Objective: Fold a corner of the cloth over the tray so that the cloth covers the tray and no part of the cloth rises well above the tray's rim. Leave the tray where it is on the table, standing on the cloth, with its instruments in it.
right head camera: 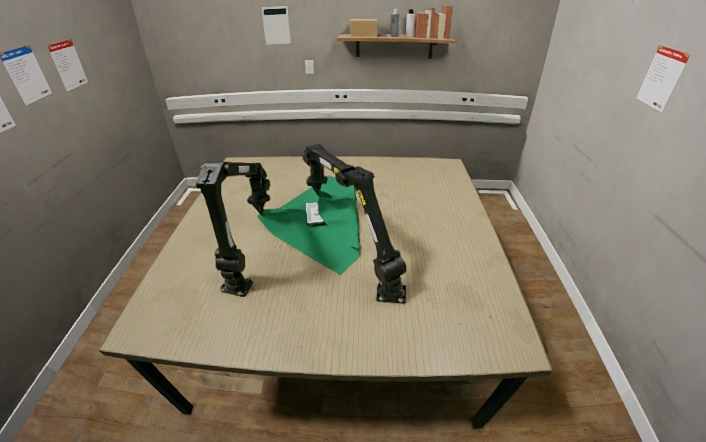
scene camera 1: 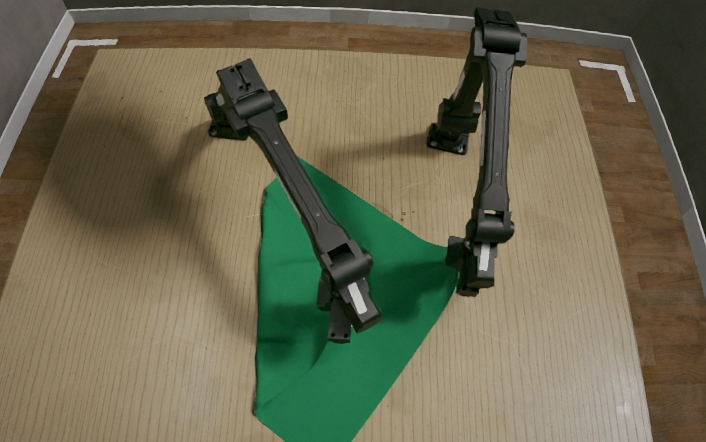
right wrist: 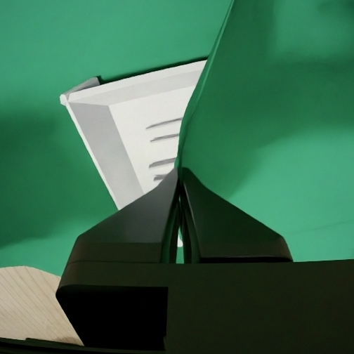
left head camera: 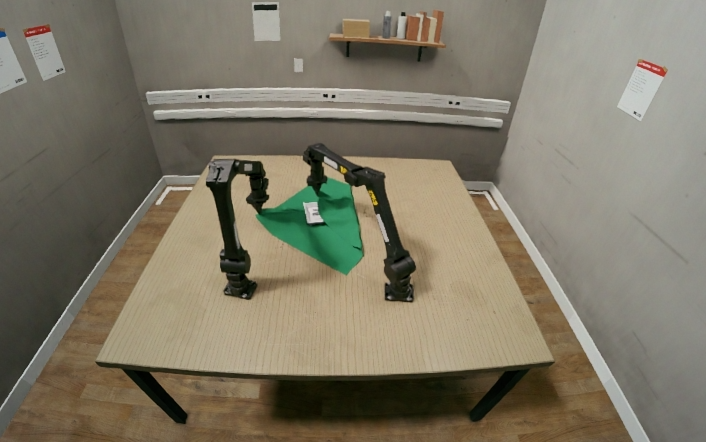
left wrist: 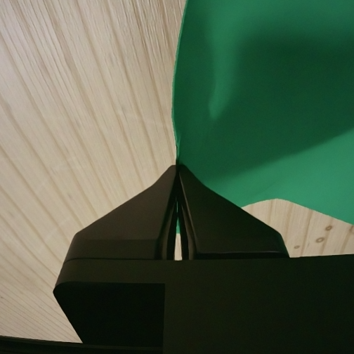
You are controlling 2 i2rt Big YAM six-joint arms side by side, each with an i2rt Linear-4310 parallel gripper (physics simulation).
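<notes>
The green cloth [left head camera: 333, 249] [right head camera: 330, 255] [scene camera 1: 401, 265] [left wrist: 300, 65] [right wrist: 300, 150] lies under the white tray [left head camera: 308, 209] [right head camera: 310, 210] [right wrist: 100, 145], with its right side folded over part of the tray. The tray's left part shows in both head views; it does not show in scene camera 1. Ends of thin instruments [right wrist: 165, 136] show inside it. My right gripper [left head camera: 318, 193] [right head camera: 318, 193] [right wrist: 180, 178] is shut on the folded-over corner and holds it raised above the tray. My left gripper [left head camera: 259, 212] [right head camera: 261, 212] [left wrist: 177, 175] is shut on the opposite cloth corner, low over the table.
The wooden table [left head camera: 312, 333] [right head camera: 312, 333] [scene camera 1: 156, 312] carries both arms. In scene camera 1 my right arm [scene camera 1: 296, 182] spans over the cloth and my left arm [scene camera 1: 494, 140] stands at the right. A wall shelf [left head camera: 388, 40] [right head camera: 395, 39] is far behind the table.
</notes>
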